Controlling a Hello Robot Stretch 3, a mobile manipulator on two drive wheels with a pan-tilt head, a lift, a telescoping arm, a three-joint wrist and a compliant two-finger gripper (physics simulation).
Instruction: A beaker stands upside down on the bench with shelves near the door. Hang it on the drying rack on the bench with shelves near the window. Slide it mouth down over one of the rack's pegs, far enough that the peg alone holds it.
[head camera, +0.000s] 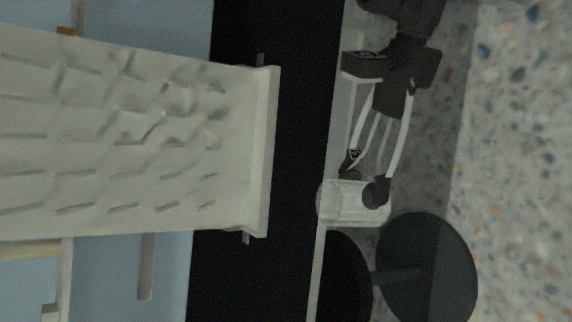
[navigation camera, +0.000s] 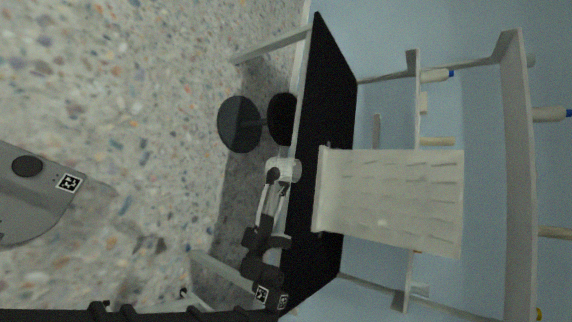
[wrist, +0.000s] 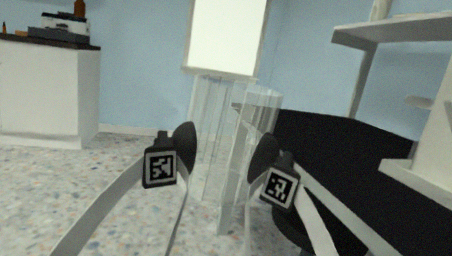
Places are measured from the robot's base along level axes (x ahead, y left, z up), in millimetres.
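Pixels of known places: gripper, fingertip midpoint: (head camera: 357, 198) (navigation camera: 281, 171) (wrist: 224, 145); robot's base, link origin: (navigation camera: 27, 165).
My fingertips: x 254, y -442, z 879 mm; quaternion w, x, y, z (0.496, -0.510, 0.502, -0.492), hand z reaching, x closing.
Observation:
Ahead of a thing's pixels: the offset from my fingertips to its top centre. "spot": to the spot under its first point. Level surfaces: height alone.
The clear beaker @[dy +0, dx +9, dz +52 mm] (head camera: 345, 206) (navigation camera: 291, 170) (wrist: 225, 107) is between the two fingertips, beside the bench's front edge and apart from the rack. I cannot tell which end is its mouth. My gripper (head camera: 362, 184) (navigation camera: 278, 181) (wrist: 224, 145) is shut on the beaker's side wall. The cream drying rack @[spot: dy -458, dx +119, dz -97 mm] (head camera: 267, 150) (navigation camera: 320, 192) stands on the black bench top @[dz -117 mm] (head camera: 305, 75) (navigation camera: 325, 100) (wrist: 345, 155), with several rows of pegs on its board. In the wrist view, part of the rack (wrist: 417, 177) shows at the right edge.
A dark round stool @[spot: dy -376, dx +514, dz -849 mm] (head camera: 425, 265) (navigation camera: 240, 125) stands at the bench's front, near the beaker. Wall shelves (navigation camera: 517, 150) (wrist: 395, 31) with bottles are behind and above the rack. A white cabinet (wrist: 40, 92) and a bright window (wrist: 227, 37) show farther off in the wrist view.

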